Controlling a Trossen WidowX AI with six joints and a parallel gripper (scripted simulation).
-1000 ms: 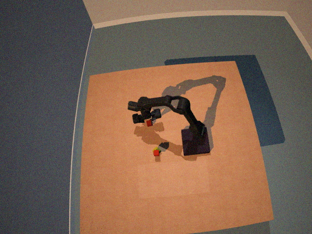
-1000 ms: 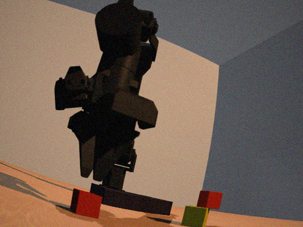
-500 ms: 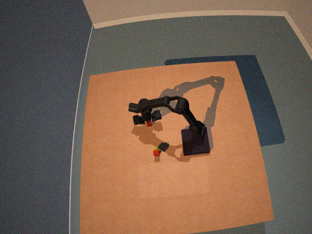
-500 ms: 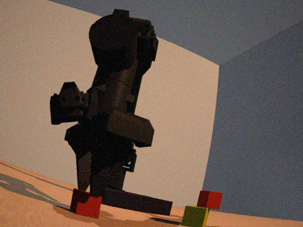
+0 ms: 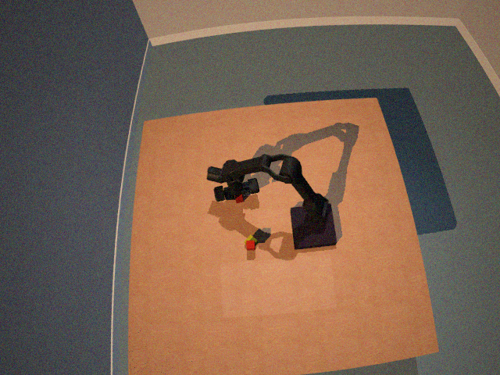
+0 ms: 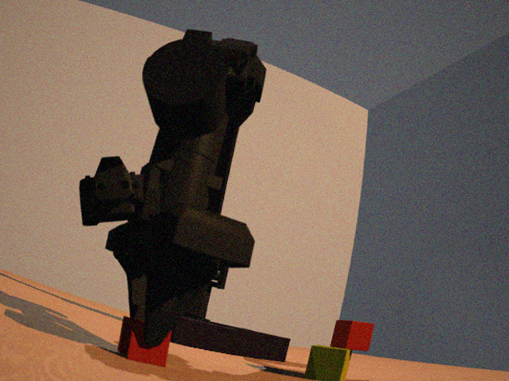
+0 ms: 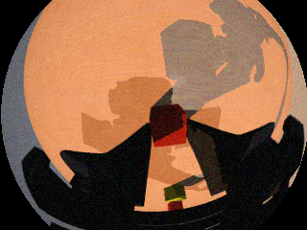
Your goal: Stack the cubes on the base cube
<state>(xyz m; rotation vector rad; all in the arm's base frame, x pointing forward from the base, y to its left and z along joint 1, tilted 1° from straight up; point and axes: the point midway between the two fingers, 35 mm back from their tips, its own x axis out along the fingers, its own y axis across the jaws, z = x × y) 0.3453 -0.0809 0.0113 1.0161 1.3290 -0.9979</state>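
Now: the yellow-green base cube 200 mm to the left of my gripper tip and 70 mm behind it.
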